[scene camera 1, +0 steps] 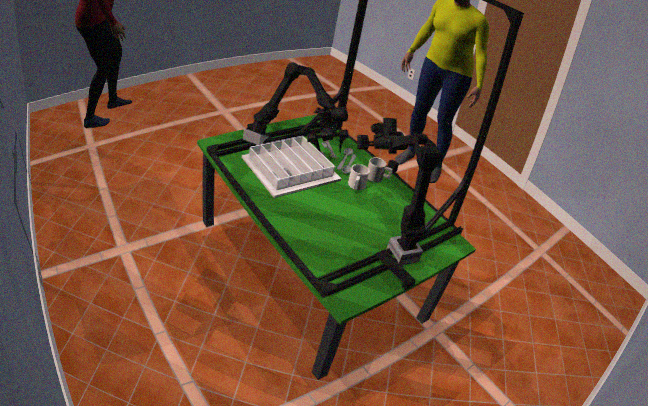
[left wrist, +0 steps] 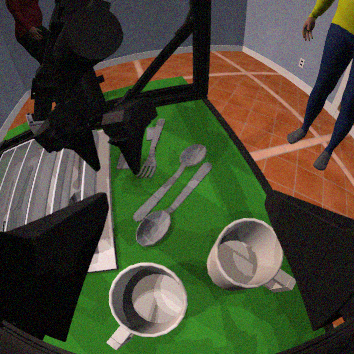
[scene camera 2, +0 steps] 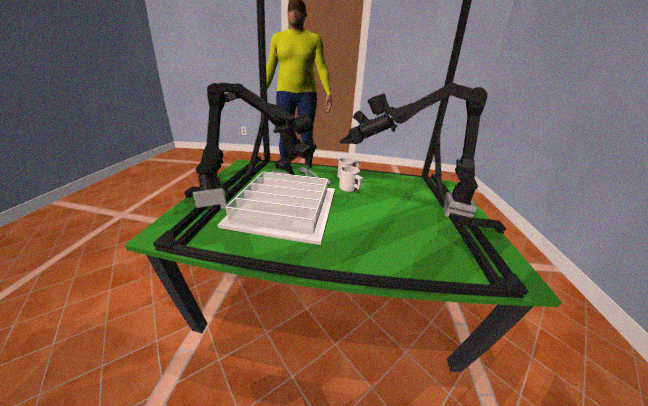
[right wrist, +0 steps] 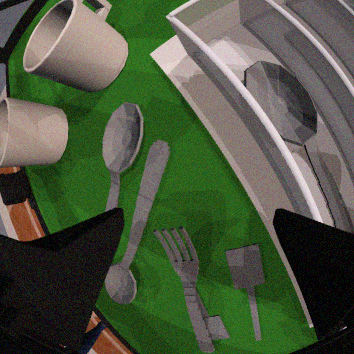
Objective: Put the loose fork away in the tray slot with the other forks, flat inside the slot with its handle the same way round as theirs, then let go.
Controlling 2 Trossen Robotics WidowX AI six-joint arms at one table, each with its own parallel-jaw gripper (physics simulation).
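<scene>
The loose grey fork (left wrist: 151, 159) (right wrist: 188, 275) lies on the green table beside the tray; its tines point up the picture in the right wrist view. The white slotted tray (scene camera 1: 300, 188) (scene camera 2: 280, 234) (left wrist: 107, 250) (right wrist: 227, 131) stands on the table; a large spoon bowl (right wrist: 280, 102) shows in its nearest slot. I cannot make out the other forks. My right gripper (scene camera 1: 330, 145) (scene camera 2: 299, 167) (left wrist: 115, 171) (right wrist: 201, 217) is open and empty, above the fork and tray edge. My left gripper (scene camera 2: 344, 141) (left wrist: 188, 199) is open and empty, high above the mugs and spoons.
Two loose spoons (left wrist: 154, 227) (right wrist: 121, 284) lie close together beside the fork. A flat-headed utensil (right wrist: 245, 265) lies between fork and tray. Two white mugs (left wrist: 147, 300) (left wrist: 245, 255) stand beyond the spoons from the fork. A person in yellow (scene camera 2: 297, 60) stands behind the table.
</scene>
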